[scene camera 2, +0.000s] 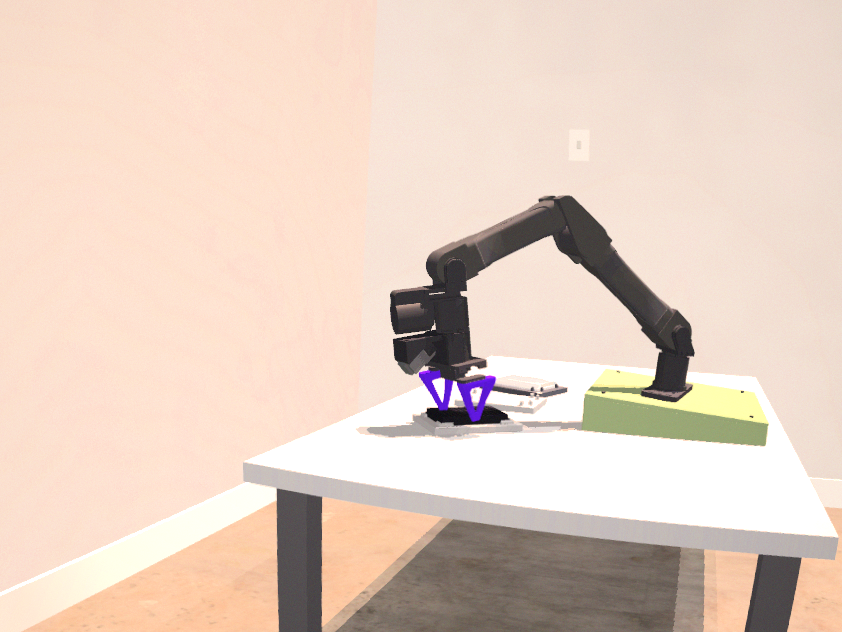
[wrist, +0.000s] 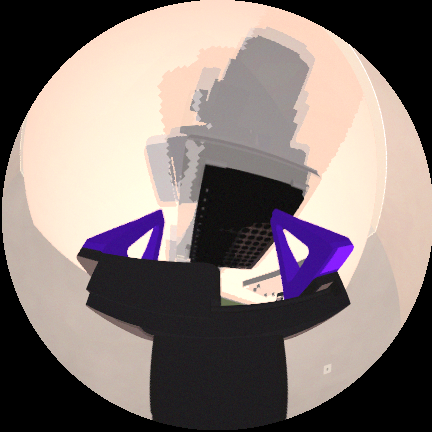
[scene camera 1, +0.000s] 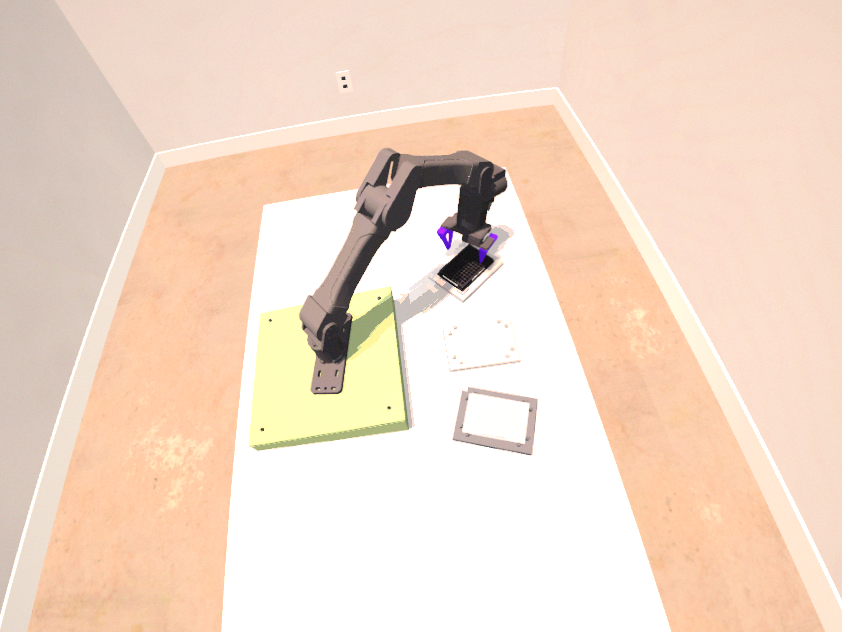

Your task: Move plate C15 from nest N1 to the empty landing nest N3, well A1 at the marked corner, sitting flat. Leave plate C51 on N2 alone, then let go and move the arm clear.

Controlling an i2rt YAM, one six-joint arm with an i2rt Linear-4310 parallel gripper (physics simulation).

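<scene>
A black well plate (scene camera 1: 462,272) (wrist: 225,215) lies on a pale nest (scene camera 1: 465,294) (scene camera 2: 469,428) at the far end of the table and looks level. My gripper (scene camera 1: 465,255) (scene camera 2: 459,414) (wrist: 217,214) is open and empty, fingers pointing down close above this plate. In the wrist view the right fingertip overlaps the plate's edge and the left one stands off to its side. A white nest (scene camera 1: 480,345) with small pegs, in the middle of the row, bears no plate. A white plate (scene camera 1: 496,418) lies in a grey nest (scene camera 1: 489,444). Plate labels and the A1 marks are not legible.
The arm's base stands on a yellow-green block (scene camera 1: 292,380) (scene camera 2: 673,425) beside the row of nests. The white table (scene camera 1: 408,530) (scene camera 2: 544,476) carries everything. Walls stand beyond the table. The arm's shadow falls across the table near the black plate.
</scene>
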